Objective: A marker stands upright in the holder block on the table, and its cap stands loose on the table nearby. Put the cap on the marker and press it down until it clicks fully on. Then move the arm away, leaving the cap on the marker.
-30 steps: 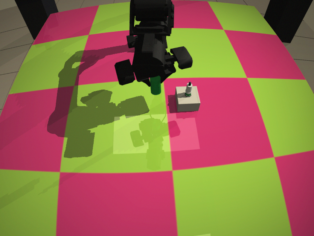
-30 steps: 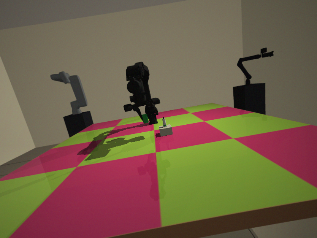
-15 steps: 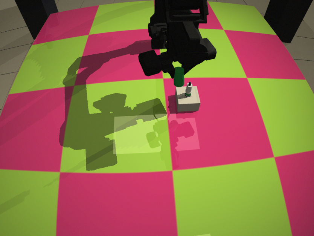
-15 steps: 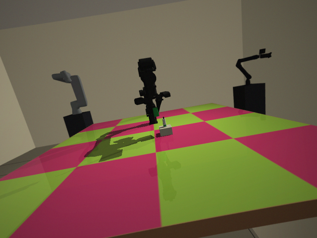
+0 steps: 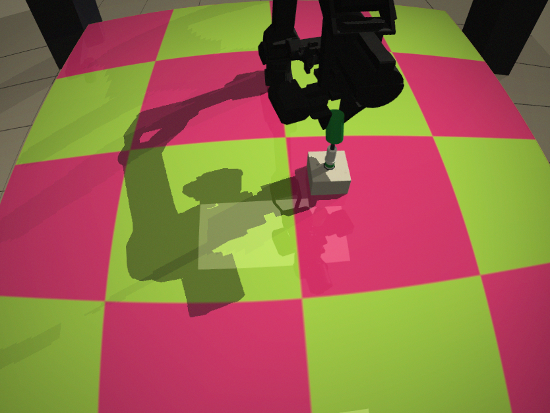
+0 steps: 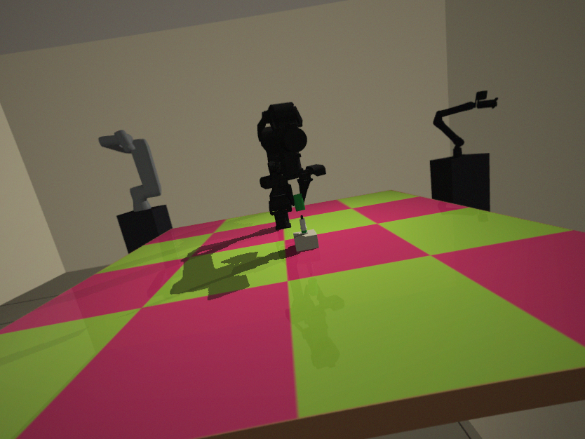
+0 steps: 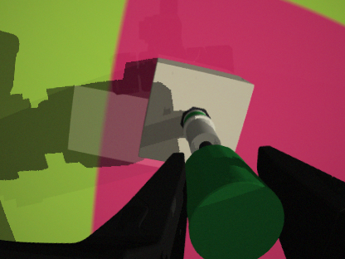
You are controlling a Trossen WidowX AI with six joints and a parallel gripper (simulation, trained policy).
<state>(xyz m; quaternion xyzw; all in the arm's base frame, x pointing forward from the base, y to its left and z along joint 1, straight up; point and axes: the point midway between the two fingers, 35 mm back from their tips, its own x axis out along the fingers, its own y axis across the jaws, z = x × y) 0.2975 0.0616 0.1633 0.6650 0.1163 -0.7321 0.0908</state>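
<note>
My gripper tip is 10 mm short of the holder block and 110 mm above it. Round my gripper tip: green cap: 10 mm ahead, 10 mm above.
</note>
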